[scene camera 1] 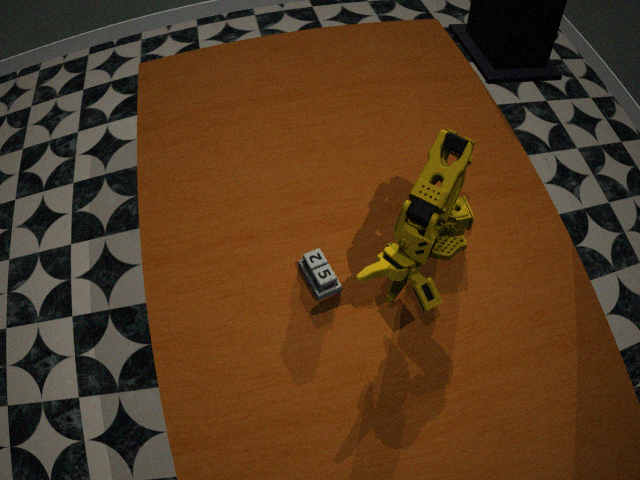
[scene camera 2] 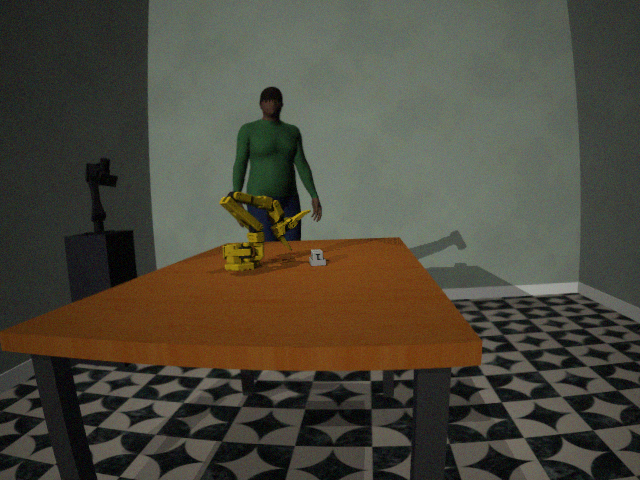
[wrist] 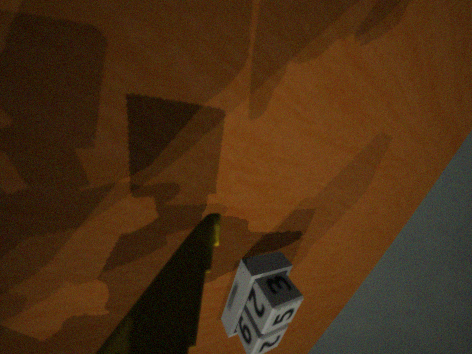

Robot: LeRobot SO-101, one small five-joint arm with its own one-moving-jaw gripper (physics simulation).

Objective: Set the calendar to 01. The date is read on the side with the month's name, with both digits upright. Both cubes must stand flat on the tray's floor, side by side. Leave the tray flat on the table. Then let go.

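Note:
The grey calendar tray (scene camera 1: 330, 291) (scene camera 2: 317, 263) (wrist: 241, 292) stands on the table with both white cubes side by side in it. One cube (scene camera 1: 323, 274) (wrist: 270, 303) has 5 on top; in the wrist view it shows 2 on its long-side face and 3 on its end face. The other cube (scene camera 1: 314, 257) (wrist: 259, 339) has 2 on top and a 6 or 9 on its side. A faint mark shows on the tray's side wall; I cannot read it. My gripper (scene camera 1: 374, 288) (scene camera 2: 299, 230) is wide open and empty, above the table beside the tray, touching neither tray nor cubes. The wrist view shows one jaw.
The wooden table (scene camera 1: 248, 155) (scene camera 2: 289, 320) carries my yellow arm and the tray. The tray stands nearer the table's left edge in scene camera 1. A person (scene camera 2: 271, 155) in green stands behind the table. A dark pedestal (scene camera 2: 100, 263) with a dark arm stands beside it.

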